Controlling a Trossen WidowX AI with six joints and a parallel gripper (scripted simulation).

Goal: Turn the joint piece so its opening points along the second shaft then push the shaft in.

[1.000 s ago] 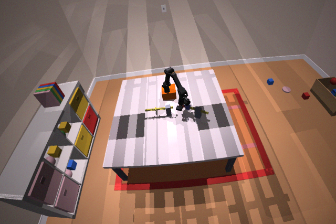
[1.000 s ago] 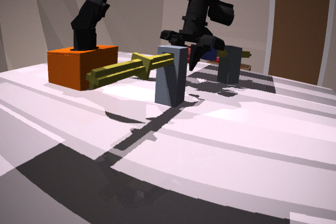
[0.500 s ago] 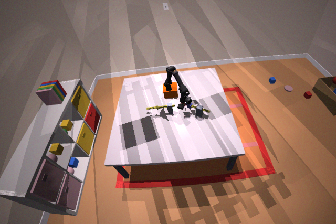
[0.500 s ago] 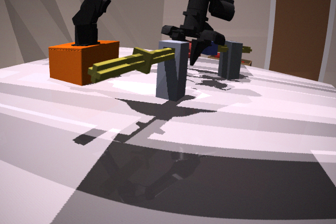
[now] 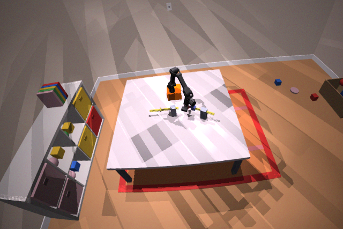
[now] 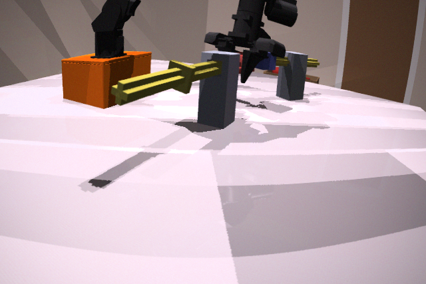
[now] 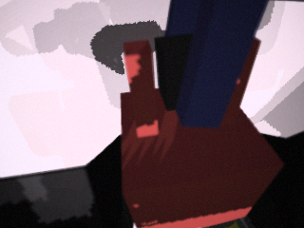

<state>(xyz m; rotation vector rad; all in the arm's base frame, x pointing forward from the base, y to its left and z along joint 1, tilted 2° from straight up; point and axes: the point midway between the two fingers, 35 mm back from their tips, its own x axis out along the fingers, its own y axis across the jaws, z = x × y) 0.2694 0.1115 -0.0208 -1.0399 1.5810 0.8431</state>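
The red joint piece lies 10 mm ahead of my gripper tip, 20 mm to the left of it and 40 mm above it.
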